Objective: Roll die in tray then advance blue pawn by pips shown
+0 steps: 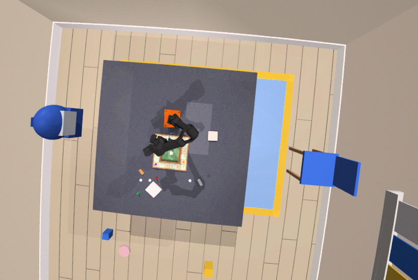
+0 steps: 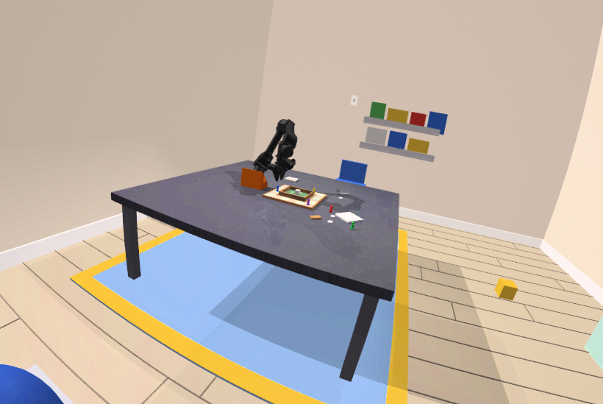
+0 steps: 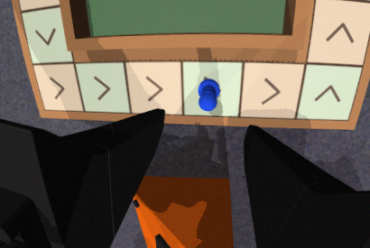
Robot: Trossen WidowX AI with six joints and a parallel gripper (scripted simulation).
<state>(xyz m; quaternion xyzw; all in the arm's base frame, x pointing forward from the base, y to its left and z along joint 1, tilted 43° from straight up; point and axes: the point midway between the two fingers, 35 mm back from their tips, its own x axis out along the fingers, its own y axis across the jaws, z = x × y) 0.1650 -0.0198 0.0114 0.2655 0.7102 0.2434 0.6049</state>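
Now: the blue pawn 5 cm below my gripper tip. From my gripper tip the other things lie so: green tray 11 cm ahead, 7 cm below, 3 cm to the left; then white die 11 cm ahead, 5 cm below, 4 cm to the left; then yellow pawn 17 cm ahead, 15 cm to the left, 5 cm below.
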